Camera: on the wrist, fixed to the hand. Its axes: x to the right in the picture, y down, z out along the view.
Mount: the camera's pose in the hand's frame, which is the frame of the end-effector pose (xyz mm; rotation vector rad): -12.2 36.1 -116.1 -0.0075 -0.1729 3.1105
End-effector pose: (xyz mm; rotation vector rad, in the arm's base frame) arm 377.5 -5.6 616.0 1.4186 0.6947 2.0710
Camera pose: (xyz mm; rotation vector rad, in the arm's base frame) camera 267.0 -53.5 595.4 -0.6686 1.1762 -0.5392
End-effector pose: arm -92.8 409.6 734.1 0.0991 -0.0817 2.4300
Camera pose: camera -112.9 384.3 616.3 -0.0414 0.1229 -0.7291
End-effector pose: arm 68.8 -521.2 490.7 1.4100 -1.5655 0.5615
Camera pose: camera 71.7 -411.0 543.3 1.6735 1.6478 -1.1705
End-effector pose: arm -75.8 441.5 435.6 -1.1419 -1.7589 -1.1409
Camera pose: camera -25.2 336.9 473.5 -1.8016 1.0468 0.9694
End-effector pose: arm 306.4 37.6 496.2 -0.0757 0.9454 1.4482
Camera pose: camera 219.8 -31.9 445.2 -1.0379 -0.0028 -1.5235
